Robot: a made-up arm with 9 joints. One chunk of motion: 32 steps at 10 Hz.
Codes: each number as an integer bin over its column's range. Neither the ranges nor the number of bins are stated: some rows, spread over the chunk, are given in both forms.
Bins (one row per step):
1: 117 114 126 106 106 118
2: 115 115 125 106 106 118
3: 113 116 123 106 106 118
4: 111 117 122 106 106 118
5: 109 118 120 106 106 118
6: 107 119 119 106 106 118
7: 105 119 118 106 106 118
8: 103 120 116 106 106 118
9: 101 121 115 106 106 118
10: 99 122 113 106 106 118
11: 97 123 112 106 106 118
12: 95 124 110 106 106 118
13: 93 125 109 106 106 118
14: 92 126 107 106 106 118
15: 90 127 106 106 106 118
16: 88 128 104 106 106 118
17: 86 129 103 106 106 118
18: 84 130 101 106 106 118
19: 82 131 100 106 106 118
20: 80 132 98 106 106 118
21: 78 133 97 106 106 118
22: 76 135 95 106 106 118
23: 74 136 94 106 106 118
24: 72 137 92 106 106 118
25: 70 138 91 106 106 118
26: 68 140 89 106 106 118
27: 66 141 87 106 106 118
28: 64 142 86 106 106 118
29: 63 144 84 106 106 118
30: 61 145 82 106 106 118
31: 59 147 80 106 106 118
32: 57 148 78 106 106 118
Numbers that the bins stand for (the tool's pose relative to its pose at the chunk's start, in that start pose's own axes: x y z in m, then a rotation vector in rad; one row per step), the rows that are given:
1: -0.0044 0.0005 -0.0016 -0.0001 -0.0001 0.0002
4: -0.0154 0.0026 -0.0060 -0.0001 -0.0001 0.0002
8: -0.0302 0.0047 -0.0126 -0.0001 -0.0001 0.0002
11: -0.0412 0.0068 -0.0170 -0.0001 -0.0001 0.0002
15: -0.0541 0.0096 -0.0236 -0.0001 -0.0001 0.0002
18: -0.0652 0.0118 -0.0291 -0.0001 -0.0001 0.0002
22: -0.0799 0.0153 -0.0357 -0.0001 -0.0001 0.0002
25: -0.0910 0.0174 -0.0401 -0.0001 -0.0001 0.0002
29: -0.1039 0.0216 -0.0478 -0.0001 -0.0001 0.0002
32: -0.1149 0.0245 -0.0544 -0.0001 -0.0001 0.0002
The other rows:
2: -0.0080 0.0012 -0.0027 -0.0001 -0.0001 0.0002
3: -0.0117 0.0019 -0.0049 -0.0001 -0.0001 0.0002
5: -0.0191 0.0033 -0.0082 -0.0001 -0.0001 0.0002
6: -0.0228 0.0040 -0.0093 -0.0001 -0.0001 0.0002
7: -0.0265 0.0040 -0.0104 -0.0001 -0.0001 0.0002
9: -0.0338 0.0054 -0.0137 -0.0001 -0.0001 0.0002
10: -0.0375 0.0061 -0.0159 -0.0001 -0.0001 0.0002
12: -0.0449 0.0075 -0.0192 -0.0001 -0.0001 0.0002
13: -0.0486 0.0082 -0.0203 -0.0001 -0.0001 0.0002
14: -0.0504 0.0089 -0.0225 -0.0001 -0.0001 0.0002
16: -0.0578 0.0104 -0.0258 -0.0001 -0.0001 0.0002
17: -0.0615 0.0111 -0.0269 -0.0001 -0.0001 0.0002
19: -0.0689 0.0125 -0.0302 -0.0001 -0.0001 0.0002
20: -0.0725 0.0132 -0.0324 -0.0001 -0.0001 0.0002
21: -0.0762 0.0139 -0.0335 -0.0001 -0.0001 0.0002
23: -0.0836 0.0160 -0.0368 -0.0001 -0.0001 0.0002
24: -0.0873 0.0167 -0.0390 -0.0001 -0.0001 0.0002
26: -0.0947 0.0188 -0.0423 -0.0001 -0.0001 0.0002
27: -0.0984 0.0195 -0.0445 -0.0001 -0.0001 0.0002
28: -0.1020 0.0202 -0.0456 -0.0001 -0.0001 0.0002
30: -0.1076 0.0224 -0.0500 -0.0001 -0.0001 0.0002
31: -0.1113 0.0238 -0.0522 -0.0001 -0.0001 0.0002

